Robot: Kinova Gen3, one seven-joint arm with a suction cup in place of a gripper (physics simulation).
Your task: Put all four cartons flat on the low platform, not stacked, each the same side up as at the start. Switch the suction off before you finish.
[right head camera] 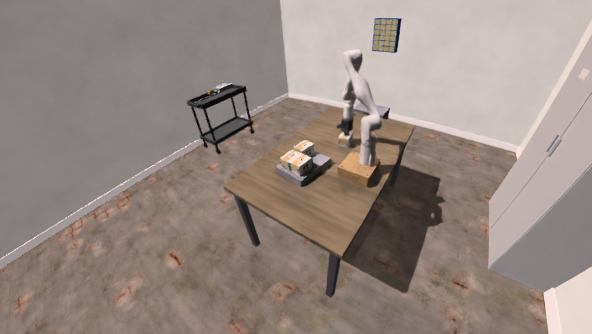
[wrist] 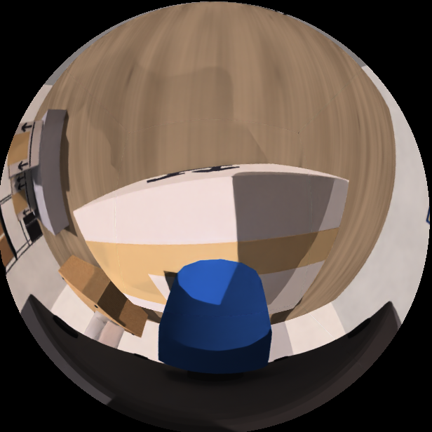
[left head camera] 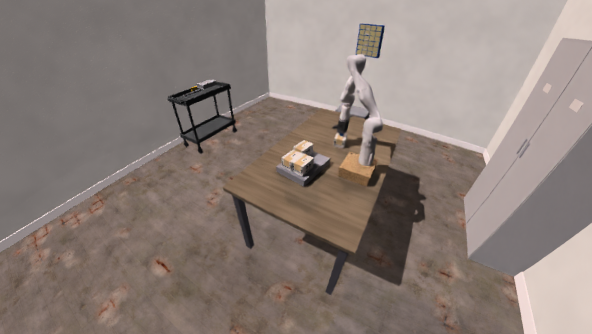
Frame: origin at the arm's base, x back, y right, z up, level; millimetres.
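Seen in the pictures: end effector, tool point: (right head camera: 346,135) (left head camera: 341,136); arm's base, origin of the base link: (right head camera: 366,161) (left head camera: 364,161).
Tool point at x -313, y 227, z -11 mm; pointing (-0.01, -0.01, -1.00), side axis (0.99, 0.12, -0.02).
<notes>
Offsets run from my tool point to a thing's top centre. "pt": to the spot under its first point. Level surfaces: height alone.
One carton {dx +3, dy -9, dz +14 mm} (left head camera: 340,142) (right head camera: 344,141) (wrist: 150,215), white with a tan tape band, stands on the table beyond the platform. My suction cup (left head camera: 341,134) (right head camera: 346,133) (wrist: 218,282), blue in the wrist view, is down at this carton's top and seems pressed against it. Whether suction holds it cannot be seen. On the low grey platform {pt dx +55, dy -373, dz -25 mm} (left head camera: 322,161) (right head camera: 322,161) (wrist: 53,165), two cartons stand close side by side at the near end: one {dx -86, dy -544, dz +54 mm} (left head camera: 288,159) (right head camera: 288,159) and another {dx +0, dy -534, dz +54 mm} (left head camera: 304,164) (right head camera: 303,164). A third {dx -107, dy -391, dz +54 mm} (left head camera: 303,146) (right head camera: 304,146) is behind them. None is stacked.
The arm's wooden base block (left head camera: 356,169) (right head camera: 358,169) (wrist: 95,285) stands on the table {dz -74 mm} (left head camera: 300,205) (right head camera: 295,205) (wrist: 200,75), right of the platform. A black cart (left head camera: 200,93) (right head camera: 218,96) stands left of the table. A grey cabinet (left head camera: 525,150) (right head camera: 540,165) is at the right.
</notes>
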